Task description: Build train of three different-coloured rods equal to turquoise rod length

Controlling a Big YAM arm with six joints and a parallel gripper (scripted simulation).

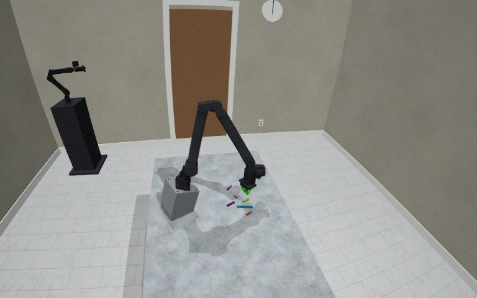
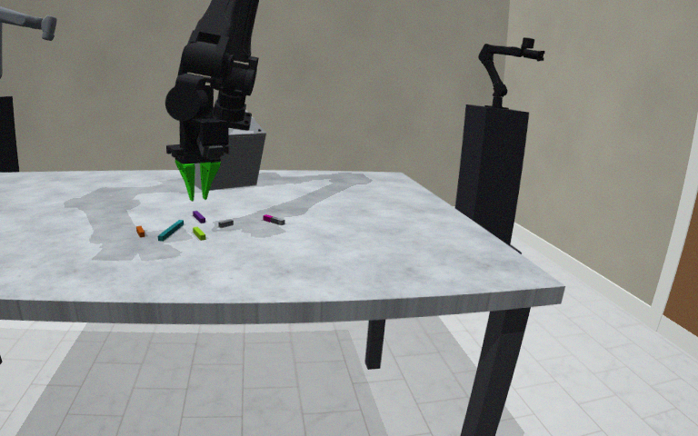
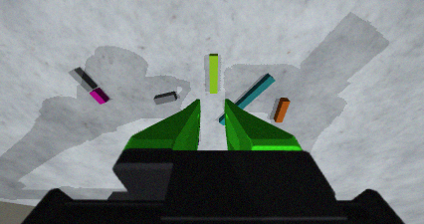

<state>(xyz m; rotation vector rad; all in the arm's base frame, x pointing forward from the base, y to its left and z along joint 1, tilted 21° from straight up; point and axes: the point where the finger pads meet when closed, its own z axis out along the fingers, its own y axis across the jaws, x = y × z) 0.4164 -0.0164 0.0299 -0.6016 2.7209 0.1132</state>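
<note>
The lime rod lies 70 mm below my hand. The rest, counted from my hand: purple rod 100 mm behind, 20 mm to the right, 70 mm below; turquoise rod 20 mm behind, 60 mm to the right, 70 mm below; orange rod 10 mm behind, 120 mm to the right, 70 mm below.
</note>
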